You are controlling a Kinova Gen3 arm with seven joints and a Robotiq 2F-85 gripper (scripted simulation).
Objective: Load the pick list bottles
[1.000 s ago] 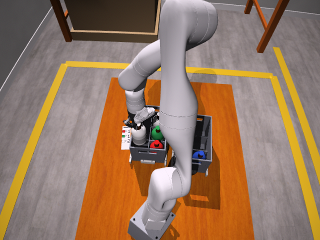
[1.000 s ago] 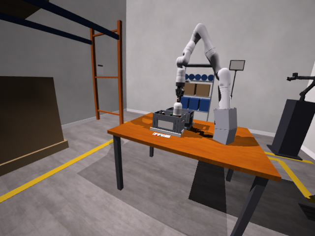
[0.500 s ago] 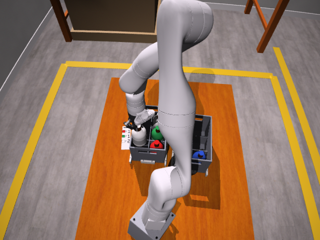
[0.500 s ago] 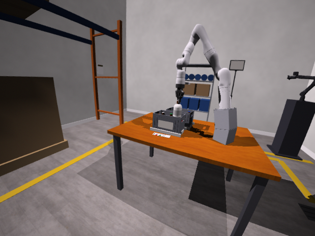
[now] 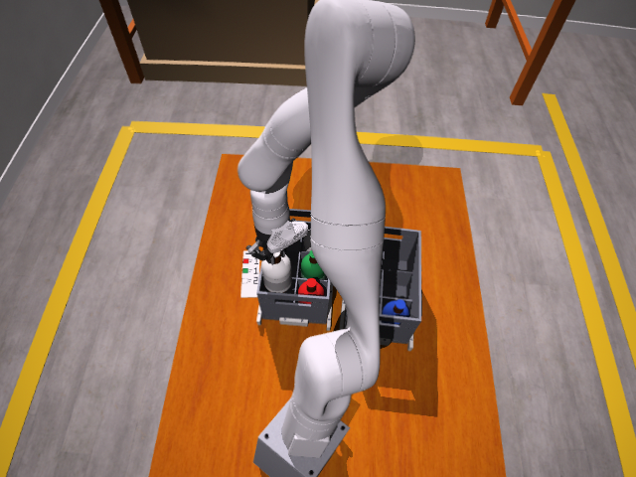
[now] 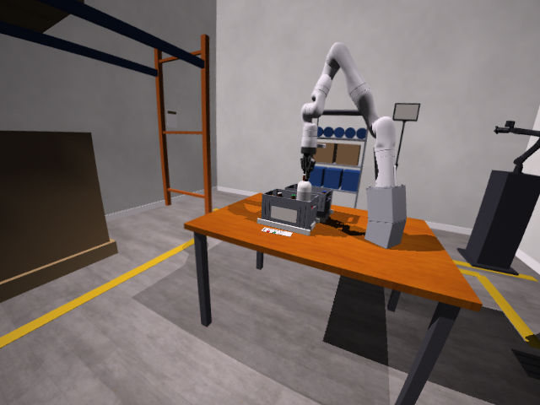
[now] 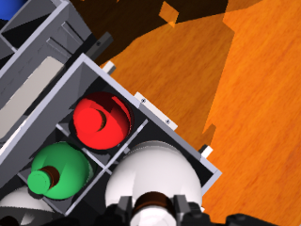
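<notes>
My gripper is now 21 cm above the red bottle and 9 cm to the left of it. The rest, counted from my hand: pick list (30 cm below, 10 cm to the left, 10 cm ahead); then blue bottle (32 cm to the right, 21 cm below, 5 cm behind); then green bottle (21 cm below, 9 cm to the right, 9 cm ahead).
</notes>
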